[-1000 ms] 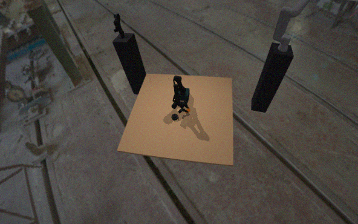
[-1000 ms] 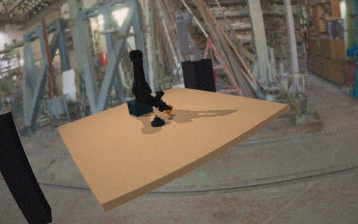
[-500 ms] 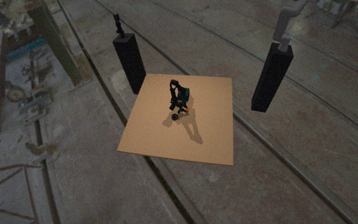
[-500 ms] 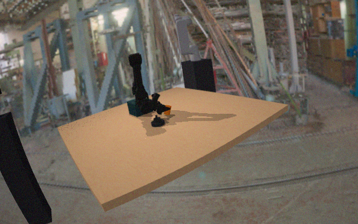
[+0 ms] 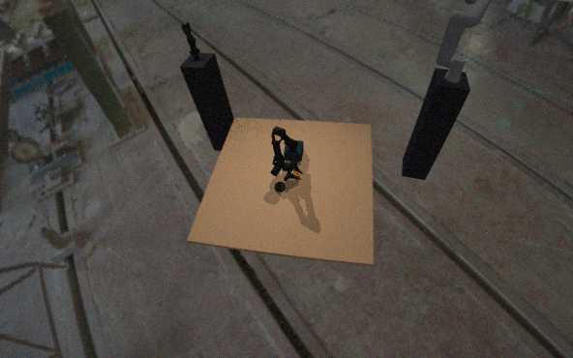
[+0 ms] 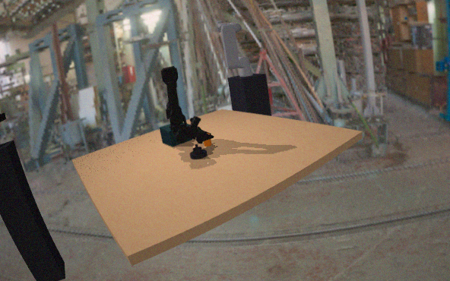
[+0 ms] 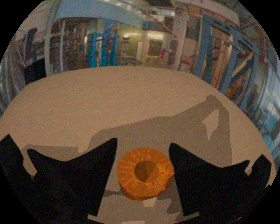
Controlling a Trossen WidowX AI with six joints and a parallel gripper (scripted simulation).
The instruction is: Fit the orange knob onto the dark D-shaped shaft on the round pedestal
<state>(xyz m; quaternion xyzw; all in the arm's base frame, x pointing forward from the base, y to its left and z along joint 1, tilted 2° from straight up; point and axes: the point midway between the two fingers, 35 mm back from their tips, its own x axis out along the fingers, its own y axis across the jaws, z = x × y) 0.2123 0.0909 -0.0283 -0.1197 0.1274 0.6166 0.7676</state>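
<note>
The orange knob lies 1 cm behind my gripper tip, 3 cm to the right of it and 2 cm below it. Round my gripper tip: pedestal (11 cm ahead, 14 cm to the right, 2 cm below).
</note>
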